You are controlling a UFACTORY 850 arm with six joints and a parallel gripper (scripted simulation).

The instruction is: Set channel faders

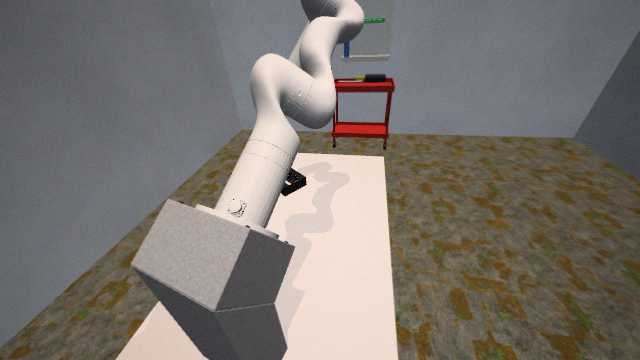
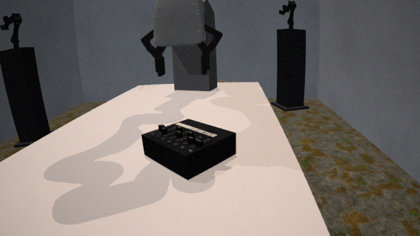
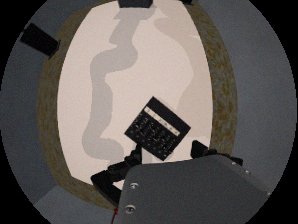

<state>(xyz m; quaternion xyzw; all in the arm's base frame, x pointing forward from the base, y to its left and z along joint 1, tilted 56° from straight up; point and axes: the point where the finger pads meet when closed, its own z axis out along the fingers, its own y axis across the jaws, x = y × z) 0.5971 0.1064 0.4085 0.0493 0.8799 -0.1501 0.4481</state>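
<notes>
Right now the fader cap is 13 cm below my hand, 5 cm to the right of it and 4 cm behind it.
</notes>
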